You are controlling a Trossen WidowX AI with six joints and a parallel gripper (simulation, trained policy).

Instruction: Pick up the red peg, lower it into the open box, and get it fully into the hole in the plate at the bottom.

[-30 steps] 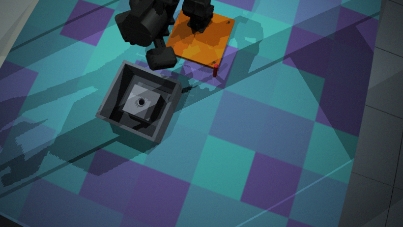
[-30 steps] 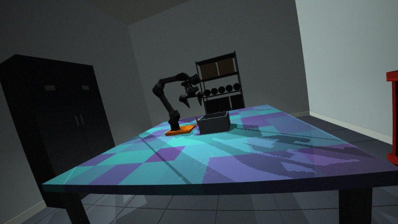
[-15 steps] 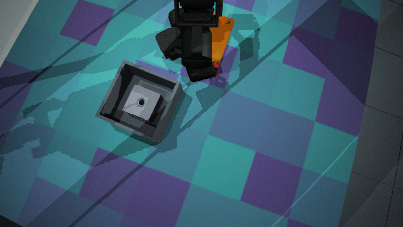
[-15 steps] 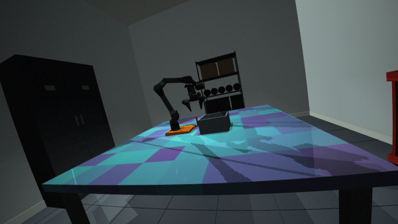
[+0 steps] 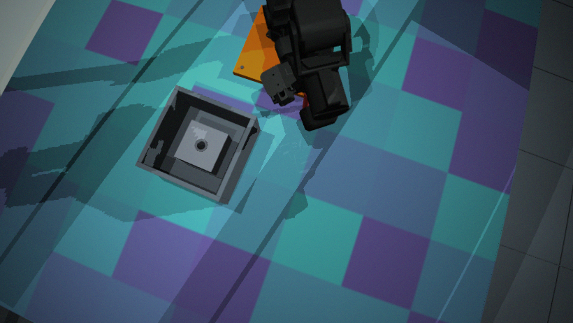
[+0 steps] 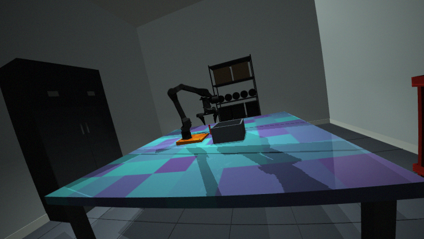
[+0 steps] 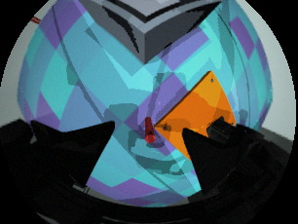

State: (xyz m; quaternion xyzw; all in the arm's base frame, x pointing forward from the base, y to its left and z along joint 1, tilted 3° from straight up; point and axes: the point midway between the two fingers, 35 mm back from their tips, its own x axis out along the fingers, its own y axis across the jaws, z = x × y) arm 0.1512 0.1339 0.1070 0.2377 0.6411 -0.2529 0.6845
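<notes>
The red peg lies 2 cm behind my gripper tip, 1 cm to the left of it and 4 cm below it. The rest, counted from my gripper tip: grey plate (19 cm ahead, 14 cm to the right, 4 cm below); box (19 cm ahead, 14 cm to the right, 6 cm below).
</notes>
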